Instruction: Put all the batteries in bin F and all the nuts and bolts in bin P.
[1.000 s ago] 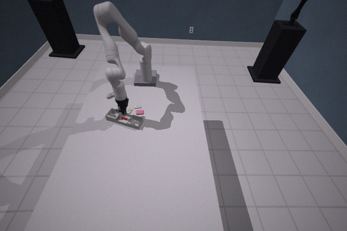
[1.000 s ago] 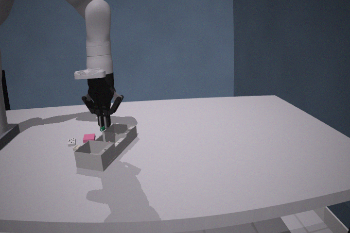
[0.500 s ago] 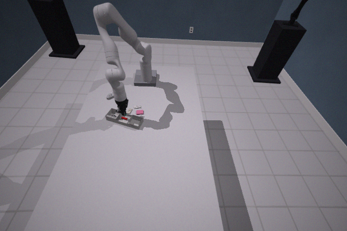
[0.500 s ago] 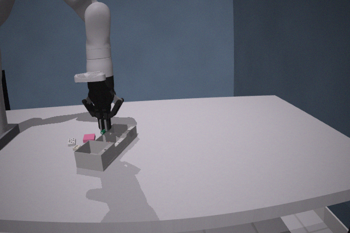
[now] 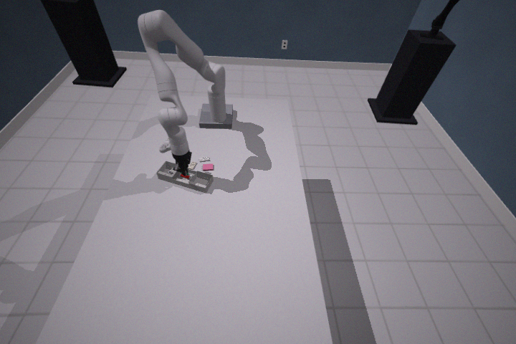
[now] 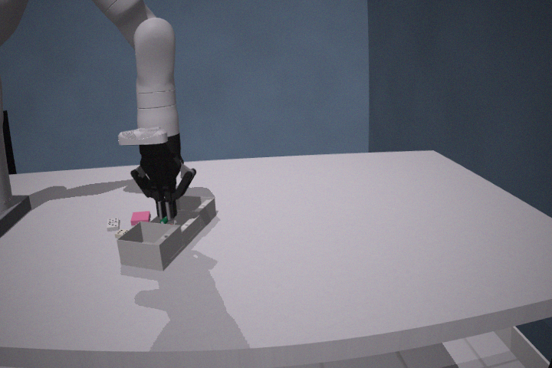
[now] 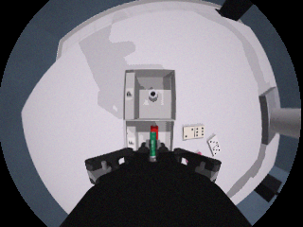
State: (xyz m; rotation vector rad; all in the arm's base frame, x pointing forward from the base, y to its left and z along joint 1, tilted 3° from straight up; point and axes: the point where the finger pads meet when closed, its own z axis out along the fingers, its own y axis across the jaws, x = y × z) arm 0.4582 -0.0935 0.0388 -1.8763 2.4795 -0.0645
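The green battery lies 2 cm below my hand. Round my hand: grey nut 9 cm to the right, 4 cm below, 2 cm behind; red battery 4 cm below; grey three-part bin 3 cm below, 1 cm ahead.
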